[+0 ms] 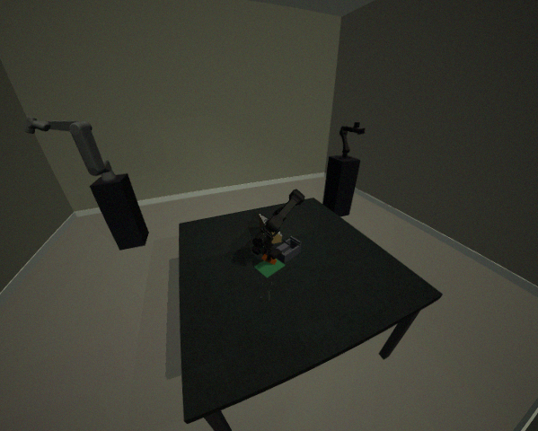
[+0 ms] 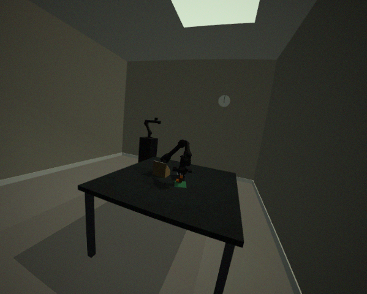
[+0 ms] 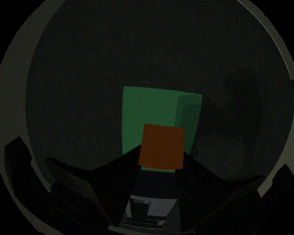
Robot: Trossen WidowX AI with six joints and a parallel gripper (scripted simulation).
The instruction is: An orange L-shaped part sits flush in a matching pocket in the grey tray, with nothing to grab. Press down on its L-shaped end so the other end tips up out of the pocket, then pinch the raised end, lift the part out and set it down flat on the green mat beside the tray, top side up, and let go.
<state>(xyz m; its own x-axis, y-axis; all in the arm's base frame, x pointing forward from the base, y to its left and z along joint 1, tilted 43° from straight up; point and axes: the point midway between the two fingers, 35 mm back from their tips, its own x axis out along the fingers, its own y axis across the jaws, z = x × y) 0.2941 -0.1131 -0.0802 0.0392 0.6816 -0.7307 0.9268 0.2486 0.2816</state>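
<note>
Right now my gripper tip is 30 mm past the orange L-shaped part, 20 mm to the right of it and 30 mm above it. Also, from my gripper tip: green mat (10 mm behind, 20 mm to the left, 90 mm below).
</note>
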